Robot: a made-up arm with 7 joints. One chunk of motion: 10 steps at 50 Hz.
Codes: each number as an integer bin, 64 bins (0 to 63) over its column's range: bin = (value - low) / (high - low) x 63, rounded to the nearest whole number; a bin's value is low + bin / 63 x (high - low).
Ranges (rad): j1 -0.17..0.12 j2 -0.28..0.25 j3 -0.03..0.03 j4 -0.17..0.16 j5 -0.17..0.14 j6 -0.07..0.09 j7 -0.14..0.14
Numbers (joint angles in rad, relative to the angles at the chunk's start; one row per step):
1: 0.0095 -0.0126 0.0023 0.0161 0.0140 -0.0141 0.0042
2: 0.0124 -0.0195 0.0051 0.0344 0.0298 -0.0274 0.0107
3: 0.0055 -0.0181 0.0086 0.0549 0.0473 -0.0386 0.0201
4: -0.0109 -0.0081 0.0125 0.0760 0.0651 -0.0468 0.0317
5: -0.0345 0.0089 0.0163 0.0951 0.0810 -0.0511 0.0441
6: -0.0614 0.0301 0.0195 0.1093 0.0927 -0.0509 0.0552
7: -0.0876 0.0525 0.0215 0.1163 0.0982 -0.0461 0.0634
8: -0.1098 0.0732 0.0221 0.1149 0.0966 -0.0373 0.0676
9: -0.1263 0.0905 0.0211 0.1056 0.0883 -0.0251 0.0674
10: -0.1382 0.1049 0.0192 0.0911 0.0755 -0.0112 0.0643
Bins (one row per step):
1: 39 32 34 36 37 22 32
2: 40 31 37 39 41 17 34
3: 38 31 41 43 44 12 36
4: 35 32 45 47 48 9 39
5: 29 34 49 51 51 7 41
6: 24 37 52 53 53 8 44
7: 18 40 54 55 55 9 46
8: 13 42 55 54 54 13 47
9: 9 44 54 53 52 18 47
10: 7 46 52 50 50 23 46

